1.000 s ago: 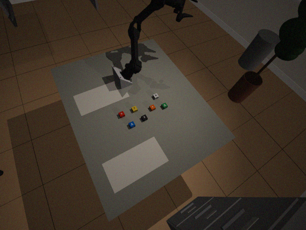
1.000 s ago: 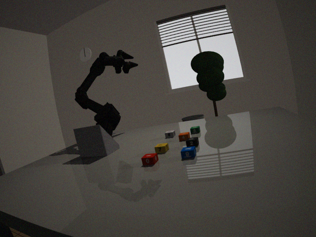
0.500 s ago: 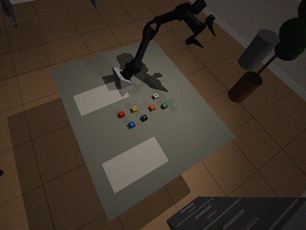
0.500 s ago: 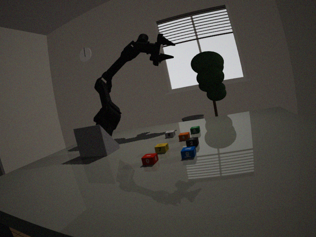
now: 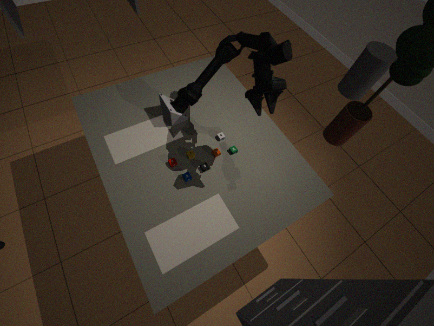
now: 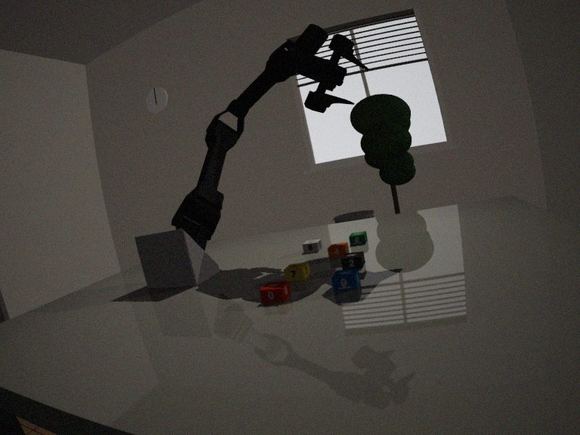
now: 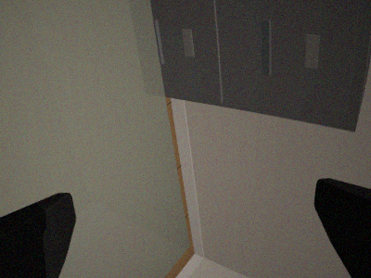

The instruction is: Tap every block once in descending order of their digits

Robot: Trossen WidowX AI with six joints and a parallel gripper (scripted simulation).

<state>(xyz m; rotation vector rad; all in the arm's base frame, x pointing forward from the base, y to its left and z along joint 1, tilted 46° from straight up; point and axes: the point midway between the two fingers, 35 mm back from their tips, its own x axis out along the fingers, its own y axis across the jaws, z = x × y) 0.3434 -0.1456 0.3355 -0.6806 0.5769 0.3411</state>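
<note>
Right now the blue block is 31 cm below my gripper tip, 29 cm to the right of it and 8 cm behind it. Round my gripper tip: white block: 31 cm below, 17 cm behind, 2 cm to the right; green block: 31 cm below, 7 cm behind, 2 cm to the right; orange block: 31 cm below, 11 cm behind, 10 cm to the right.
</note>
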